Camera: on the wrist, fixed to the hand. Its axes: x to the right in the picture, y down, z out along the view.
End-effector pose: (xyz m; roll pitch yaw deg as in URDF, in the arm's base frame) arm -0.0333 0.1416 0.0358 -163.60 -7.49 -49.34
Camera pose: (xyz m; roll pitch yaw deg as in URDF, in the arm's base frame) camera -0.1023 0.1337 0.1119 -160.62 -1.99 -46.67
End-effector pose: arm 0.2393 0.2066 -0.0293 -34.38 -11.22 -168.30
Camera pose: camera 0.2434 0.2341 -0.1285 -31.83 -16.76 -165.62
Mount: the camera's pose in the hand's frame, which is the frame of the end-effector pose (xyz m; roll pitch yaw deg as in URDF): -0.0287 0.0324 -0.0935 3.25 -6.03 -1.02
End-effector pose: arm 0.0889 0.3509 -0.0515 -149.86 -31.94 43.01
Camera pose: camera 0.0972 0.2562 -0.0119 -148.83 -27.16 47.40
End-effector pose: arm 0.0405 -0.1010 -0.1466 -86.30 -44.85 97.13
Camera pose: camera 0.1302 -0.0830 -0.1940 -89.21 -45.94 105.70
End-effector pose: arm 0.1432 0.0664 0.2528 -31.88 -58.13 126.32
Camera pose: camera 0.1213 0.1332 0.1775 -33.27 -63.70 131.56
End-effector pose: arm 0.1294 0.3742 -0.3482 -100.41 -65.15 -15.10
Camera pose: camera 0.1054 0.2794 -0.3805 -110.12 -64.37 -0.85
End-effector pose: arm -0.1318 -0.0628 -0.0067 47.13 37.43 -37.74
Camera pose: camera -0.1135 0.0376 -0.0209 46.73 33.91 -43.90
